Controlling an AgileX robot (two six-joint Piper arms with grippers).
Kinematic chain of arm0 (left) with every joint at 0, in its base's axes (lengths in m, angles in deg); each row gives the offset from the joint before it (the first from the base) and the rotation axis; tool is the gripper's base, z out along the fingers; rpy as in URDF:
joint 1: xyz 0 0 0.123 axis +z
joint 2: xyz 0 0 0 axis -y
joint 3: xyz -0.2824 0 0.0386 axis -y
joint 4: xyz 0.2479 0 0.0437 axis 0.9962 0 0.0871
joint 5: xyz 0 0 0 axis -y
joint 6: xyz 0.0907 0 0.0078 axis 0.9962 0 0.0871
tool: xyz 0 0 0 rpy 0 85 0
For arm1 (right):
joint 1: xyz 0 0 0.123 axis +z
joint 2: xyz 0 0 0 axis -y
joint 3: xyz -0.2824 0 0.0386 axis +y
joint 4: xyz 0.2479 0 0.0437 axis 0.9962 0 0.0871
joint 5: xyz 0 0 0 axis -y
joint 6: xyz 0.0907 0 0.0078 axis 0.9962 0 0.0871
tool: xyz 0 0 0 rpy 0 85 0
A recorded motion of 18 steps. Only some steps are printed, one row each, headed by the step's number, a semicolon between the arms.
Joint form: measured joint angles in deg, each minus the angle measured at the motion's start. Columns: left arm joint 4, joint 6, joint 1, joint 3, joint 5, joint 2; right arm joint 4, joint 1, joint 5, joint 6, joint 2, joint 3.
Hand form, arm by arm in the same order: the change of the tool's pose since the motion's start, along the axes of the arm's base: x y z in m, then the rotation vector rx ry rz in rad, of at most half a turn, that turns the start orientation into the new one. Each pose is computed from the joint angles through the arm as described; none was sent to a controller.
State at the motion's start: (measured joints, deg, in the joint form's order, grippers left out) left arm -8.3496 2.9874 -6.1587 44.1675 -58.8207 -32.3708; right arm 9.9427 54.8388 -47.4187 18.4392 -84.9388 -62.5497
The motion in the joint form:
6: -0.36 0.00 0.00 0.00 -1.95 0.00; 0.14 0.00 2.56 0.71 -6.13 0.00
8: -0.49 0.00 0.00 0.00 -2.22 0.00; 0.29 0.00 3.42 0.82 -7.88 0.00
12: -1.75 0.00 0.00 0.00 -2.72 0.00; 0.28 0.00 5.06 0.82 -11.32 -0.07
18: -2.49 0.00 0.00 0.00 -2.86 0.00; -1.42 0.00 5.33 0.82 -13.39 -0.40
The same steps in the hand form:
6: -0.0022 -0.0005 -0.0022 -0.0009 0.0340 -0.0066; 0.0107 0.0146 -0.0313 -0.0501 0.0409 -0.0194
8: -0.0025 -0.0007 -0.0025 -0.0024 0.0388 -0.0080; 0.0134 0.0184 -0.0405 -0.0621 0.0517 -0.0246
12: -0.0034 -0.0024 -0.0027 -0.0219 0.0495 -0.0161; 0.0186 0.0253 -0.0589 -0.0886 0.0672 -0.0293
18: -0.0037 -0.0034 -0.0027 -0.0337 0.0531 -0.0205; 0.0227 0.0278 -0.0695 -0.1251 0.0595 -0.0168

